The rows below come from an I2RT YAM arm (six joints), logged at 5 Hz.
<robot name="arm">
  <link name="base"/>
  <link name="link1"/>
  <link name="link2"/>
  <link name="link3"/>
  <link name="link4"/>
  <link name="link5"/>
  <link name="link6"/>
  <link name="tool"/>
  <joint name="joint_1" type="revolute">
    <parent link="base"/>
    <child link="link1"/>
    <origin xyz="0 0 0.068" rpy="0 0 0"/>
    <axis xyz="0 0 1"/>
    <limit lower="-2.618" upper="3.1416"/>
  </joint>
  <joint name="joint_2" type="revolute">
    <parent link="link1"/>
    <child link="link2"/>
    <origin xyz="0.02 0.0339 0.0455" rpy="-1.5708 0 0"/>
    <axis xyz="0 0 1"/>
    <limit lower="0" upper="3.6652"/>
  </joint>
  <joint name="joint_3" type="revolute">
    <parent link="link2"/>
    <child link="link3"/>
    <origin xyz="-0.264 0 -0.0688" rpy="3.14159 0 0"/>
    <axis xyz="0 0 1"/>
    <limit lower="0" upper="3.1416"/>
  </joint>
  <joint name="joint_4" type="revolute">
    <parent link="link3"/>
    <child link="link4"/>
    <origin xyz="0.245 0.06 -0.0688" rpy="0 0 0"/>
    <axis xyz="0 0 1"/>
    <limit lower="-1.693" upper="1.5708"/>
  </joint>
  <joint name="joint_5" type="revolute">
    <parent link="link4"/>
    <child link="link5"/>
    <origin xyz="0.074 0.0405 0.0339" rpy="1.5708 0 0"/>
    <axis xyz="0 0 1"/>
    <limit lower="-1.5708" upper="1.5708"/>
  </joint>
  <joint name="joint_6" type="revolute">
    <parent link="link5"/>
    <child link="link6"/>
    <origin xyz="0.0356 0 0.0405" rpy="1.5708 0 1.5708"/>
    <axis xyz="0 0 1"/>
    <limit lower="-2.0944" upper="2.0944"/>
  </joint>
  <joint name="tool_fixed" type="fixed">
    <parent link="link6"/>
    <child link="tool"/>
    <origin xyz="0 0 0" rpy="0 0 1.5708"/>
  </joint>
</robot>
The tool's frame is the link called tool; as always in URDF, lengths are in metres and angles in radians.
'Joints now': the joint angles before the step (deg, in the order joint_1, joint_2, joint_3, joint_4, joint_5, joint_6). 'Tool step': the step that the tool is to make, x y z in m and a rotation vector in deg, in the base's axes. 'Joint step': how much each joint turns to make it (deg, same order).
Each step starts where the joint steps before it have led.
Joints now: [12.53 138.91 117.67 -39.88 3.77 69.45]
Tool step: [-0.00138 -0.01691 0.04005 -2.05 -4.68 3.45]
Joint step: [-1.81 -4.43 0.29 -0.16 -0.20 -6.04]
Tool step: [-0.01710 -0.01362 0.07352 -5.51 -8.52 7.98]
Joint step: [-1.18 -8.66 0.06 -0.56 -0.08 -11.49]
